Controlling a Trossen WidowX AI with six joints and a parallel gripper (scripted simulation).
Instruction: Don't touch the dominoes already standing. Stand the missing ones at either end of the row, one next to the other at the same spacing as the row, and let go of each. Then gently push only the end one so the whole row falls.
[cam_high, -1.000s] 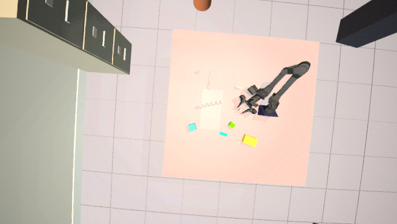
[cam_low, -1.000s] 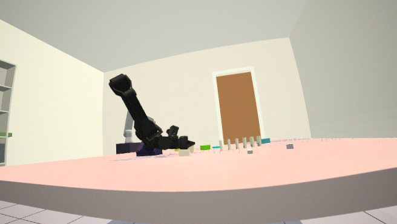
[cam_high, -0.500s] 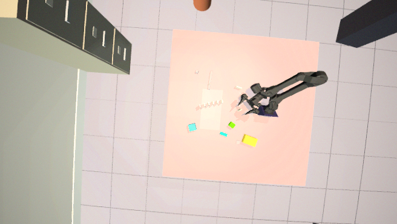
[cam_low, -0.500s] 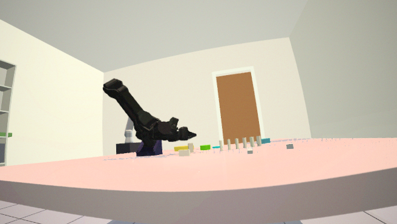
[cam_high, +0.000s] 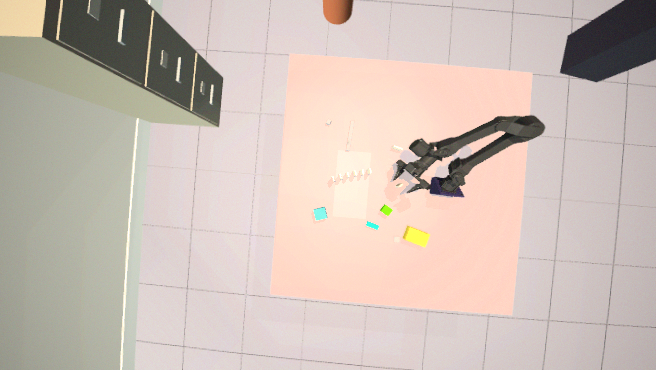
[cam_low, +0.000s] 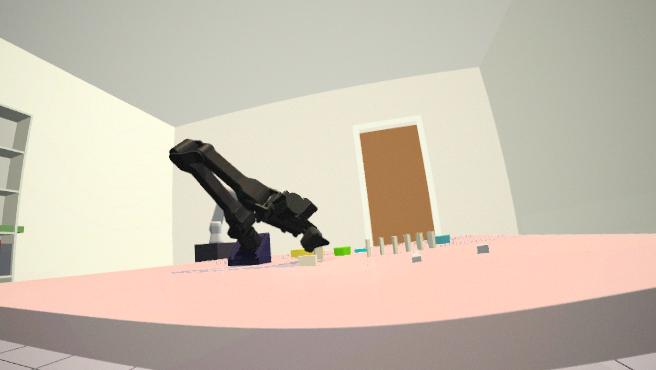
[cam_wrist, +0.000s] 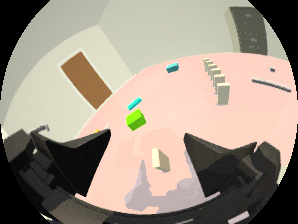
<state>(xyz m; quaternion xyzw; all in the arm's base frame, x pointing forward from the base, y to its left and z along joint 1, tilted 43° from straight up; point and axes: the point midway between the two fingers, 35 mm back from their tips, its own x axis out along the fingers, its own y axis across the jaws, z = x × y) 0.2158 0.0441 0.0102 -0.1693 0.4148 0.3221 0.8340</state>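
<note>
My gripper tip is now 2 cm short of the green block, 13 cm to the right of it and 6 cm above it. From my gripper tip the other things lie so: small cyan block (7 cm ahead, 22 cm to the left, 7 cm below); then thin strip (29 cm ahead, 21 cm to the right, 7 cm below); then yellow block (17 cm behind, 22 cm to the left, 6 cm below).
</note>
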